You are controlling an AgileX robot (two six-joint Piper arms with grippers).
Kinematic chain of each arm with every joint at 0, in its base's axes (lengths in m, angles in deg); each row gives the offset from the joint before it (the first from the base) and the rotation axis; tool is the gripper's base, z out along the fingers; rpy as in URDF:
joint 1: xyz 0 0 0.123 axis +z
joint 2: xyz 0 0 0 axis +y
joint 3: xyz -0.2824 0 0.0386 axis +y
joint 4: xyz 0.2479 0 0.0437 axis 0.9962 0 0.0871
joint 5: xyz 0 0 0 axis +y
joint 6: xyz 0.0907 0 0.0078 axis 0.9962 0 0.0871
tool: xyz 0 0 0 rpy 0 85 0
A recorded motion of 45 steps. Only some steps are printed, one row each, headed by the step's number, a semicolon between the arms.
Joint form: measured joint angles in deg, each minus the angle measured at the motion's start. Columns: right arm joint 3, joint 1, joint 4, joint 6, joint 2, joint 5; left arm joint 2, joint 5, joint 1, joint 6, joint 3, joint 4.
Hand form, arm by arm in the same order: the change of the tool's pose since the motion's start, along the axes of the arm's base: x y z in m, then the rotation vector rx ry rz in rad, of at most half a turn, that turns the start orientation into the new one. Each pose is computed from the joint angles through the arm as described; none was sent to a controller.
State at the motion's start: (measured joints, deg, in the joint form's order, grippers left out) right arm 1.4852 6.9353 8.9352 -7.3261 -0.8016 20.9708; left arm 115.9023 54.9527 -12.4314 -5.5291 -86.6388 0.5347
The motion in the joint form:
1: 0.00 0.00 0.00 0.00 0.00 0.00; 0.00 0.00 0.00 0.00 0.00 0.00
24: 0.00 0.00 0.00 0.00 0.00 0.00; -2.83 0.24 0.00 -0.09 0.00 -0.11
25: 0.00 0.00 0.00 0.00 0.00 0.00; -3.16 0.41 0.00 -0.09 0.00 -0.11
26: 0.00 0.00 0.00 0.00 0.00 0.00; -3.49 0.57 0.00 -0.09 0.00 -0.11
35: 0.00 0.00 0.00 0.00 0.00 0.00; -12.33 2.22 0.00 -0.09 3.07 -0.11
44: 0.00 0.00 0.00 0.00 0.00 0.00; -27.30 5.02 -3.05 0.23 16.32 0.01
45: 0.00 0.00 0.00 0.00 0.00 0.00; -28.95 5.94 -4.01 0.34 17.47 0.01
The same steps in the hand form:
1: 0.0000 0.0000 0.0000 0.0000 0.0000 0.0000; 0.0000 0.0000 0.0000 0.0000 0.0000 0.0000
24: 0.0000 0.0000 0.0000 0.0000 0.0000 0.0000; -0.0040 0.0007 0.0202 -0.0118 -0.0437 0.0023
25: 0.0000 0.0000 0.0000 0.0000 0.0000 0.0000; -0.0047 0.0009 0.0225 -0.0124 -0.0464 0.0023
26: 0.0000 0.0000 0.0000 0.0000 0.0000 0.0000; -0.0055 0.0011 0.0248 -0.0130 -0.0493 0.0023
35: 0.0000 0.0000 0.0000 0.0000 0.0000 0.0000; -0.0324 0.0070 0.0704 -0.0285 -0.1196 0.0025
44: 0.0000 0.0000 0.0000 0.0000 0.0000 0.0000; -0.1071 0.0069 0.0951 -0.0237 -0.1013 -0.0564
45: 0.0000 0.0000 0.0000 0.0000 0.0000 0.0000; -0.1167 0.0044 0.0979 -0.0223 -0.0941 -0.0748

